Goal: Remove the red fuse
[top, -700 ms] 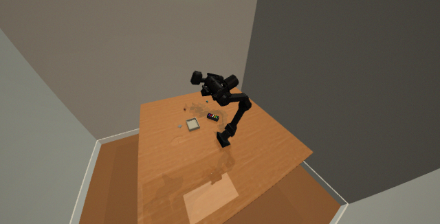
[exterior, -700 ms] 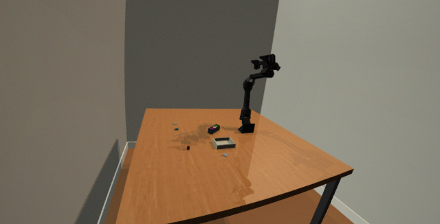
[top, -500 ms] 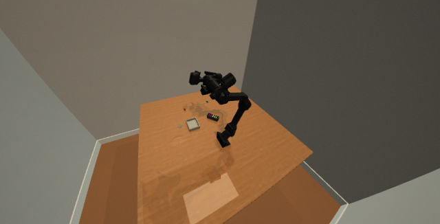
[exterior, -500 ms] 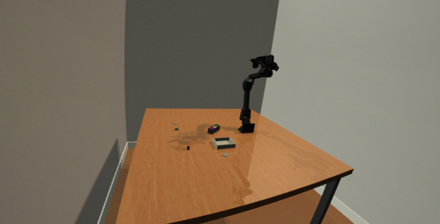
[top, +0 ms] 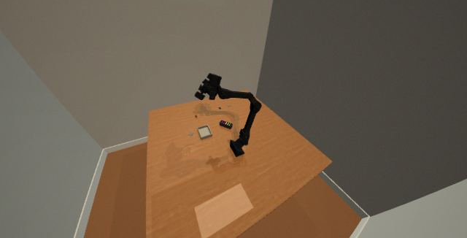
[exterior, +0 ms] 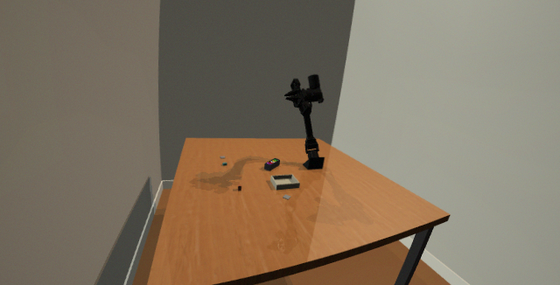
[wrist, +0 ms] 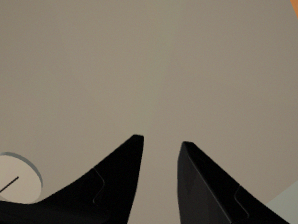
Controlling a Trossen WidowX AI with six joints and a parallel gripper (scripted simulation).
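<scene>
Now: gripper tip 44 cm above the red fuse, 17 cm to the left of it and 1 cm past it. Also, from my gripper tip: white fuse 44 cm below, 19 cm to the right, 2 cm behind; then tray 46 cm below, 5 cm behind, 3 cm to the left; then purple fuse 44 cm below, 16 cm to the right, 1 cm ahead.
</scene>
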